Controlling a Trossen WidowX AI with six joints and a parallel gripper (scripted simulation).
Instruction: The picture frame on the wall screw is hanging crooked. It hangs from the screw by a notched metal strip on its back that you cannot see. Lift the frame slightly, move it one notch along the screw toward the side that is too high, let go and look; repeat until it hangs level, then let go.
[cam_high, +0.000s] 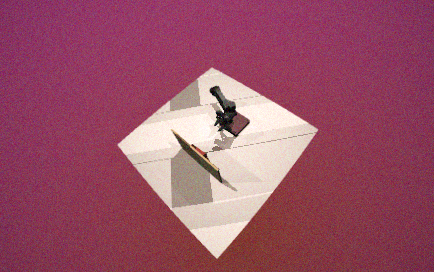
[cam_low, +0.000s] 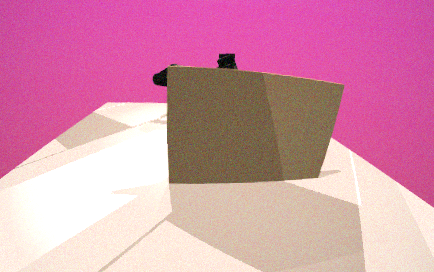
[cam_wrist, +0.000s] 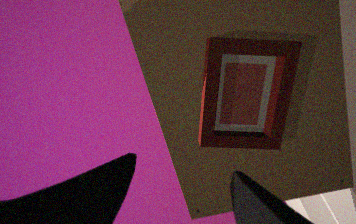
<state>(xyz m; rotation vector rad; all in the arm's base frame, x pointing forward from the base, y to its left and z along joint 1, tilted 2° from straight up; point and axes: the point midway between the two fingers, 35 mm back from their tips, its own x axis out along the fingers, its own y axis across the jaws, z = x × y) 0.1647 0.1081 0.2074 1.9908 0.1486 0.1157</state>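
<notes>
The picture frame lies 200 mm ahead of my gripper tip, 90 mm below it and 50 mm to the left of it. Also, from my gripper tip: wall panel: 220 mm ahead, 90 mm below, 50 mm to the left.
</notes>
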